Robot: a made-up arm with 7 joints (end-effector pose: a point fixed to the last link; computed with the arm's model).
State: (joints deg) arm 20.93 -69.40 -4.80 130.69 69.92 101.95 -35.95
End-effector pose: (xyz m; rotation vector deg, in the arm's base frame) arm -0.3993 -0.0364 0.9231 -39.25 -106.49 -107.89
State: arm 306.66 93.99 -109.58 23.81 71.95 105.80 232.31
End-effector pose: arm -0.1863 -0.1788 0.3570 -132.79 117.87 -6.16
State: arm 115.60 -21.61 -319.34 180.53 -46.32 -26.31 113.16
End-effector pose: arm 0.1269 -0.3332 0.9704 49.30 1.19 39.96
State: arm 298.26 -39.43 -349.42 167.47 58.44 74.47 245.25
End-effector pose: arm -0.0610 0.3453 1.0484 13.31 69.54 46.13
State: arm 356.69 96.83 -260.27 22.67 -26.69 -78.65 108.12
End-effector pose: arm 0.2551 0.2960 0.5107 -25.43 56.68 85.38
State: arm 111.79 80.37 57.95 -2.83 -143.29 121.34 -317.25
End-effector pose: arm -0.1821 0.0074 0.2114 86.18 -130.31 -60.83
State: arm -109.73 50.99 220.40 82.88 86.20 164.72 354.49
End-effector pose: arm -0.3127 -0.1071 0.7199 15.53 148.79 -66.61
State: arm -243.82 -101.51 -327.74 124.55 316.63 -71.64 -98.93
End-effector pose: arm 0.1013 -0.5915 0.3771 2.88 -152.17 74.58
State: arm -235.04 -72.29 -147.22 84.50 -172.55 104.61 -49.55
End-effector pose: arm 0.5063 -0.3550 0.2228 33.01 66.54 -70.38
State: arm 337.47 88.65 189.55 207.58 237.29 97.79 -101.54
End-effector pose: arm 0.5741 -0.0787 0.2651 -90.49 -64.93 -49.40
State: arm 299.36 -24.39 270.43 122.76 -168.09 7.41 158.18
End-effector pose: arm -0.4671 -0.0404 0.8957 -6.10 -55.06 28.22
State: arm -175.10 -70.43 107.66 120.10 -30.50 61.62 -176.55
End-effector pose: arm 0.5611 -0.3741 0.5011 -19.21 -112.35 115.22
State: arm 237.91 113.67 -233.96 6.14 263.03 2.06 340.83
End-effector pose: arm 0.0601 -0.0595 0.6041 52.99 75.63 146.29
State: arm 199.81 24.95 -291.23 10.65 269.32 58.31 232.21
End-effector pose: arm -0.0230 -0.2007 0.3031 -68.85 -130.05 20.83
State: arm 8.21 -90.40 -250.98 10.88 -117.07 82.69 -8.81
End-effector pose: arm -0.0188 0.2796 0.4301 -46.94 -1.23 7.47
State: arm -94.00 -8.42 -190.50 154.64 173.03 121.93 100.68
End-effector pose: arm -0.0112 0.1048 1.0700 -38.62 -117.48 126.54
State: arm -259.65 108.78 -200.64 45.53 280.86 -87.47 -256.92
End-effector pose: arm -0.0316 0.3445 0.6031 63.11 55.89 130.72
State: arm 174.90 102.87 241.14 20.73 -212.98 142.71 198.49
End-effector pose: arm -0.1721 0.3519 0.4628 54.23 -112.24 -64.48
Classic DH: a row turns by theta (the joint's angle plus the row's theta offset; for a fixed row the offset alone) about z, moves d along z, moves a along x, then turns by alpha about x. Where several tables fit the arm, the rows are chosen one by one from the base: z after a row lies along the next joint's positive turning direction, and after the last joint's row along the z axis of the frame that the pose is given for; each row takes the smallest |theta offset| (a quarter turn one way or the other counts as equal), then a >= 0, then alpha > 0; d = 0 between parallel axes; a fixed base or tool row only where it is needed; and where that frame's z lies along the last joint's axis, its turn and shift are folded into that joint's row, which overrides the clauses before.
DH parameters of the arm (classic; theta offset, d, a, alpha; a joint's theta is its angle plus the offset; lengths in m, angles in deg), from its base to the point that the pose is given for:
joint 1: 0 0.4193 0 -90
joint 2: 0 0 0 90
joint 3: 0 0.3206 0.0838 90
joint 4: 0 0 0.0575 90
joint 5: 0 0.2542 0 90
joint 6: 0 0 0.0997 -90
joint 7: 0 0.1273 0 0

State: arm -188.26 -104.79 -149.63 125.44 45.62 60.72 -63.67
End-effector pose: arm 0.4939 0.1737 -0.0407 -104.40 -15.65 1.17
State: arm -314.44 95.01 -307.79 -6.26 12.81 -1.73 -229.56
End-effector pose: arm -0.1622 0.0402 0.2855 78.59 -29.50 -32.71
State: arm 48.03 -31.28 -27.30 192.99 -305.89 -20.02 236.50
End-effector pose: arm -0.2790 -0.3708 0.8646 -19.79 -72.84 118.93
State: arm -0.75 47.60 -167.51 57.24 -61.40 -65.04 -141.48
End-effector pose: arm 0.0268 -0.2086 0.8535 34.43 83.72 -134.21
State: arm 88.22 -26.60 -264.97 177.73 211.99 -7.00 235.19
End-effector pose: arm -0.1436 -0.3682 1.0012 17.08 -30.86 86.13
